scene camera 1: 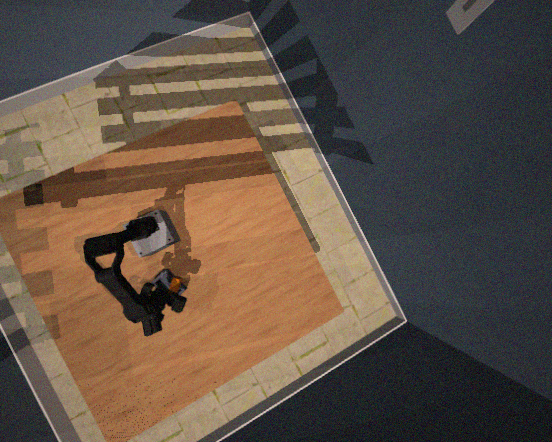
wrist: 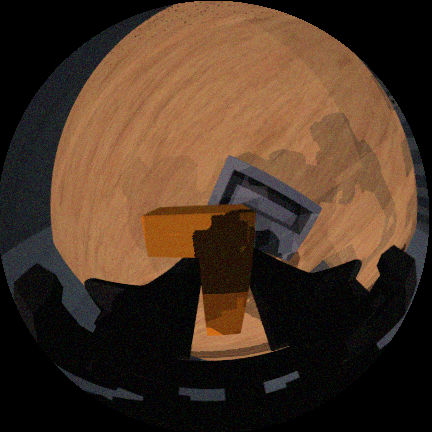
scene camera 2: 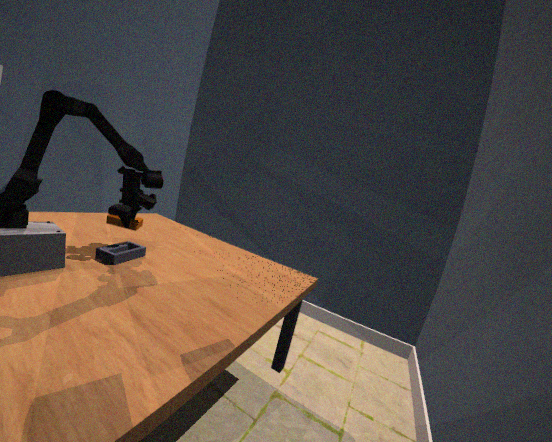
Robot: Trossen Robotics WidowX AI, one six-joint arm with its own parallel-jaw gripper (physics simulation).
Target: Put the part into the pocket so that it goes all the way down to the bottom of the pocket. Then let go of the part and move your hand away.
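Places are measured from the arm's base along level axes (x ahead, y left, z up), in centimetres.
Pixels of known places: gripper, fingertip midpoint: (scene camera 1: 173,292) (wrist: 221,249) (scene camera 2: 128,226); arm's base at its link origin: (scene camera 1: 149,225) (scene camera 2: 10,225).
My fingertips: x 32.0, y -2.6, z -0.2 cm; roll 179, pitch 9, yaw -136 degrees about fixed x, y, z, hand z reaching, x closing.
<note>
For each thing: its top centre in the pictures, then the offset to it from my fingertips. Level surfaces: height alone.
- orange L-shaped part at its top centre: (wrist: 197,304) (scene camera 2: 125,215) (scene camera 1: 175,291) dz +3.7, dx -0.5, dy +2.3 cm
- grey-blue block with the pocket, top centre: (wrist: 266,215) (scene camera 2: 122,247) (scene camera 1: 168,286) dz -6.6, dx -3.1, dy -3.8 cm
- wooden table at its surface level: dz -10.3 cm
The orange L-shaped part (scene camera 1: 175,285) (scene camera 2: 116,220) (wrist: 170,236) is held between the fingers of my gripper (scene camera 2: 129,222) (wrist: 221,249), which is shut on it. In the wrist view, one arm of the part points left and the other runs down between the fingers. The grey-blue block with the pocket (scene camera 1: 163,276) (scene camera 2: 127,256) (wrist: 275,183) lies on the table. The part is above the block and apart from it, as scene camera 2 shows. In the wrist view, the block is turned relative to the part, beyond it and to the right. The part and right finger hide some of the pocket.
The grey base box (scene camera 1: 157,242) (scene camera 2: 32,250) under the arm stands near the block. The wooden table (scene camera 1: 250,280) (scene camera 2: 200,300) (wrist: 150,100) carries both, with shadows across it. A table corner and a dark leg (scene camera 2: 286,340) show in scene camera 2.
</note>
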